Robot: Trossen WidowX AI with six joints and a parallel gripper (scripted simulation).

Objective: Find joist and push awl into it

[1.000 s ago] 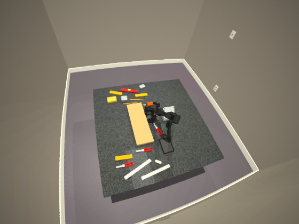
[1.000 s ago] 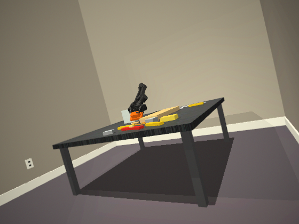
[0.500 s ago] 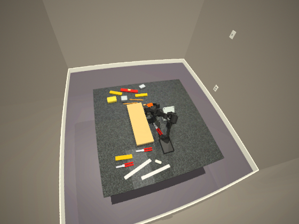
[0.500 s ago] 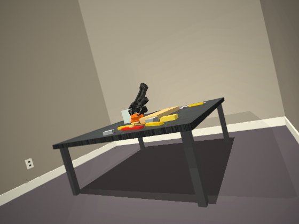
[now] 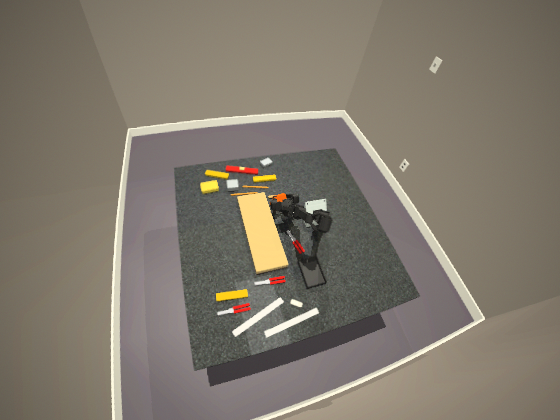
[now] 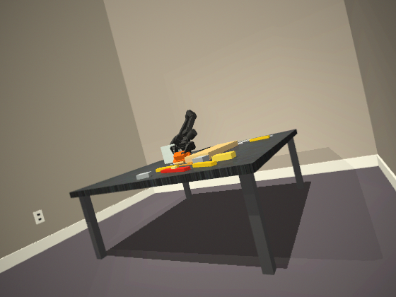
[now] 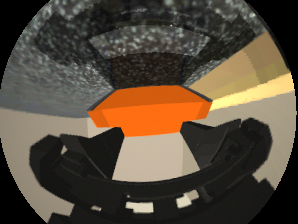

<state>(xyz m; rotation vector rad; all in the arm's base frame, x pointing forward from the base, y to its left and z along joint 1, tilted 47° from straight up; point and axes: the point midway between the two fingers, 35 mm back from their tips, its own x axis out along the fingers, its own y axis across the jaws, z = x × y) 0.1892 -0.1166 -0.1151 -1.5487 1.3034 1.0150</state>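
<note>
Right now the orange stud finder is 1 cm below my gripper tip and 1 cm ahead of it. From my gripper tip the other things lie so: awl (5 cm below, 4 cm to the right, 2 cm behind); then grey block (27 cm ahead, 19 cm to the right, 4 cm below); then red level (33 cm to the right, 18 cm ahead, 5 cm below).
</note>
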